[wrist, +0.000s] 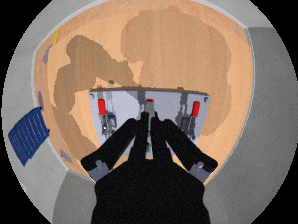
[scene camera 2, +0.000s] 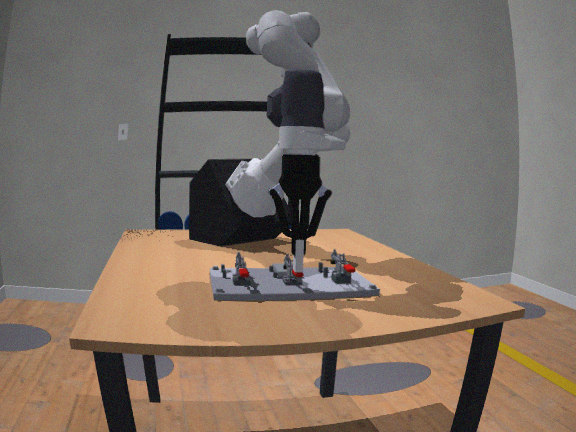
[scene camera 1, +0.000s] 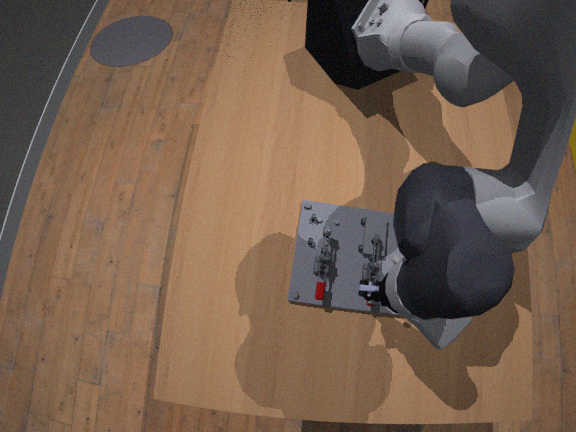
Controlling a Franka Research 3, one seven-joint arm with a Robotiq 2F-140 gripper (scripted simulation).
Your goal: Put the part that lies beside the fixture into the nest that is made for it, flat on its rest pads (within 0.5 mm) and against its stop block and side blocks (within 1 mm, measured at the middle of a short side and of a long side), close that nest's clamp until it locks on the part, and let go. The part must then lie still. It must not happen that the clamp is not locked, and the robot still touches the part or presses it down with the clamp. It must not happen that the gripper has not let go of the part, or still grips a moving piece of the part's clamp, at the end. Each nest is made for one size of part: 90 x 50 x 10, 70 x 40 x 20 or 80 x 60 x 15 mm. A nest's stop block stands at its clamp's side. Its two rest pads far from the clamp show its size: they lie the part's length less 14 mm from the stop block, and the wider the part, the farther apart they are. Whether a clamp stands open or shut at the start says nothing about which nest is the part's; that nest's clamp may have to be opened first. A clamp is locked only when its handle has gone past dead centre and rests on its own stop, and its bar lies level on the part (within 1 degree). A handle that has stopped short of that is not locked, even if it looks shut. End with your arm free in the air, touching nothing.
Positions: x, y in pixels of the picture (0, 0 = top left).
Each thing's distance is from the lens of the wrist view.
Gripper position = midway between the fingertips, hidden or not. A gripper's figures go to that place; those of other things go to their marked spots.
my gripper [wrist: 149, 107]: 0.22 m
grey fixture plate [wrist: 125, 104]: 0.26 m
